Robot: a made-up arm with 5 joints.
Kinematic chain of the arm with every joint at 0, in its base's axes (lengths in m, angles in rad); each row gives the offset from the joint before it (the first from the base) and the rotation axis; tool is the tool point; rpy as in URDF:
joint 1: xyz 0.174 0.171 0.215 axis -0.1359 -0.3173 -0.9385
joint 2: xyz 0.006 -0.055 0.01 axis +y
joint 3: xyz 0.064 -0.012 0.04 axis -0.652 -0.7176 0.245
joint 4: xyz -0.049 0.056 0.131 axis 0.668 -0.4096 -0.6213
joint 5: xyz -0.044 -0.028 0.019 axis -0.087 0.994 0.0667
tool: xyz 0.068 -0.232 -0.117 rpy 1.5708 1.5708 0
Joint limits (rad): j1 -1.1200..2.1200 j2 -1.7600..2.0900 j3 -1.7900..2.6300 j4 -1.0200..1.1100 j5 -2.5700..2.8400
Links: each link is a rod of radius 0.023 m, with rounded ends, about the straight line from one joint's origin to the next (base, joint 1, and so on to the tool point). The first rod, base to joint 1, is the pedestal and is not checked.
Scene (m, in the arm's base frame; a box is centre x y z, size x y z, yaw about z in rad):
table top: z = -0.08
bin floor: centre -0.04 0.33 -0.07 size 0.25 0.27 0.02 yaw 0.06
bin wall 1: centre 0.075 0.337 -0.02 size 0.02 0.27 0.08 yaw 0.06
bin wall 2: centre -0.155 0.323 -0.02 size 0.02 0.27 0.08 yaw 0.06
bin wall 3: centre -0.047 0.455 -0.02 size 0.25 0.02 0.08 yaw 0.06
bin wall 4: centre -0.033 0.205 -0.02 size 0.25 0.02 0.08 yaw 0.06
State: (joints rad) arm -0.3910 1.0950 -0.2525 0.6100 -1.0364
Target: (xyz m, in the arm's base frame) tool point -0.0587 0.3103 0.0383
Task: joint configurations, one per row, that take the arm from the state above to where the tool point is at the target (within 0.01 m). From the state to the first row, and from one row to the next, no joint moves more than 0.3 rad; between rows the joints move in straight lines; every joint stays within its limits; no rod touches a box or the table.
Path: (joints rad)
1: -0.1227 0.8155 -0.2332 0.6204 -1.2281
2: 0.1457 0.5360 -0.2138 0.6308 -1.4198
3: 0.4140 0.2565 -0.1945 0.6412 -1.6115
4: 0.6824 -0.0230 -0.1751 0.6516 -1.8032
5: 0.9507 -0.3025 -0.1558 0.6620 -1.9949
6: 1.2191 -0.5820 -0.1364 0.6725 -2.1866
7: 1.4874 -0.8615 -0.1171 0.6829 -2.3783
8: 1.7558 -1.1410 -0.0977 0.6933 -2.5700

